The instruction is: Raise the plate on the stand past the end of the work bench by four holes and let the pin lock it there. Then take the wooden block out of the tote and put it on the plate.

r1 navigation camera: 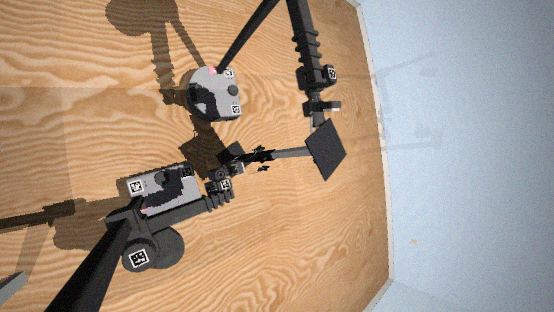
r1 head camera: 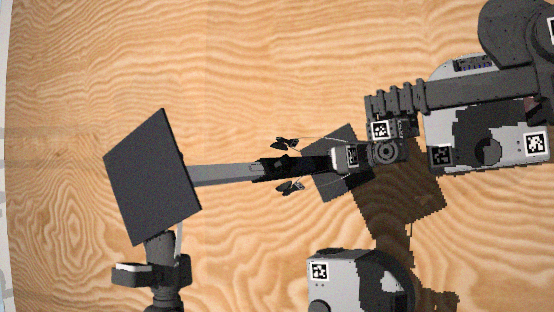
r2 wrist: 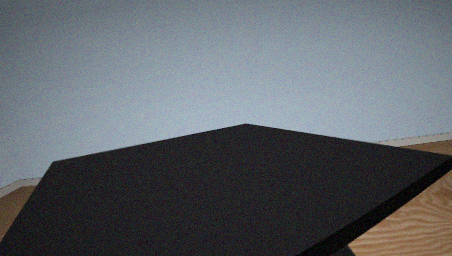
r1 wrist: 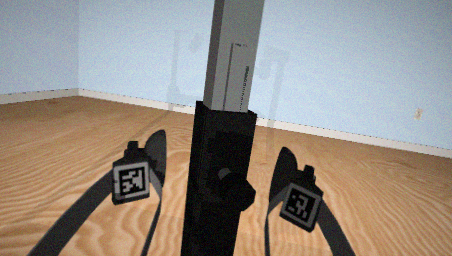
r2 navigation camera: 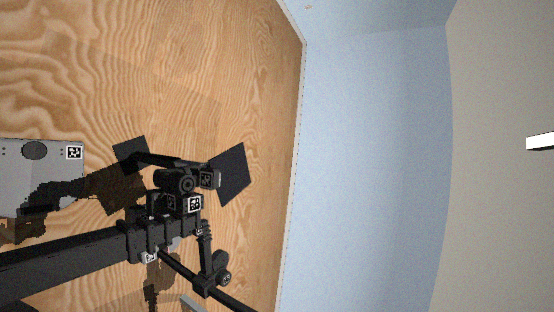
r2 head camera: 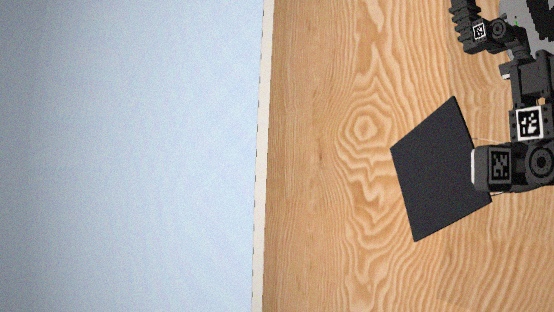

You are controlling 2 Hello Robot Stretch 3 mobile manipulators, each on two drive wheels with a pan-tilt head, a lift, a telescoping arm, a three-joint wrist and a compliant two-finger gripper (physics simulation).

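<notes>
The dark square plate (r1 head camera: 152, 177) (r1 navigation camera: 326, 149) (r2 head camera: 432, 175) (r2 wrist: 225, 200) tops the stand; no block shows on it. The grey post (r1 head camera: 220, 173) (r1 wrist: 232, 60) runs into a black sleeve (r1 wrist: 215, 130) with a round pin knob (r1 wrist: 242, 192). The r1 gripper (r1 head camera: 287, 165) (r1 navigation camera: 261, 159) (r1 wrist: 220, 164) is open, its fingers apart on either side of the sleeve, near the knob. The r2 wrist (r2 head camera: 530, 165) is beside the plate's edge; its fingertips are hidden at the plate, so their opening cannot be told. The block, tote and pin holes do not show.
The stand's dark foot (r1 head camera: 325, 187) (r2 navigation camera: 131, 147) lies on the wood floor. The r1 base (r1 head camera: 510, 162) (r1 navigation camera: 145, 192) and r2 base (r1 head camera: 332, 290) (r1 navigation camera: 217, 95) stand near it. A blue wall (r1 navigation camera: 460, 150) (r2 head camera: 125, 150) rises beyond the plate.
</notes>
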